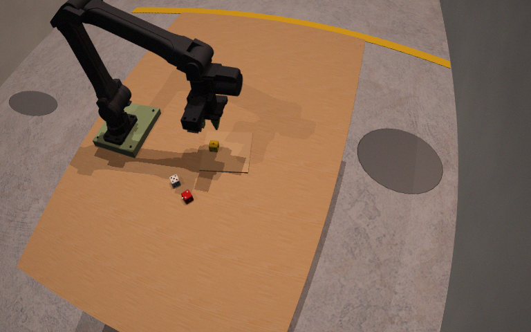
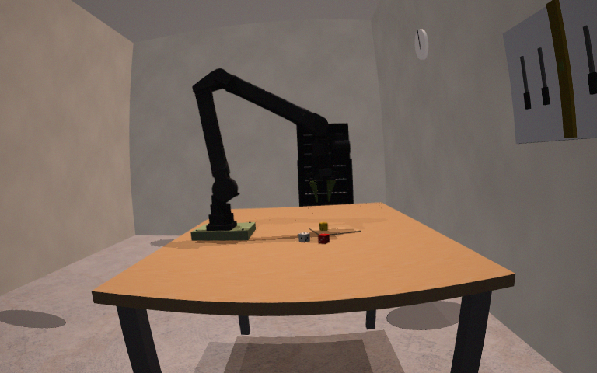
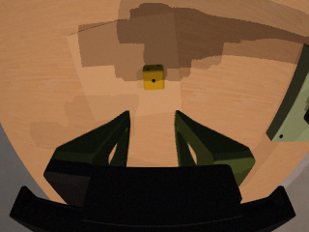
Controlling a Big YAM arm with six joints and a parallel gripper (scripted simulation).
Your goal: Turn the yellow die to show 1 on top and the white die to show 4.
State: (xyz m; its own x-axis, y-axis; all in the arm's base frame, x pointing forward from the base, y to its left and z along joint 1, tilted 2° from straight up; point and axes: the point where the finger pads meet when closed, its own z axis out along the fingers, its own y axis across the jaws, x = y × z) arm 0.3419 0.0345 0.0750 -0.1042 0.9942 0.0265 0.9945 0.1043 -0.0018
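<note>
Now: the white die 14 cm to the right of my hand, 10 cm below it and 7 cm behind it. Round my hand: yellow die 9 cm below; then tan mat 11 cm below, 4 cm ahead; then red die 18 cm to the right, 10 cm below, 1 cm behind.
</note>
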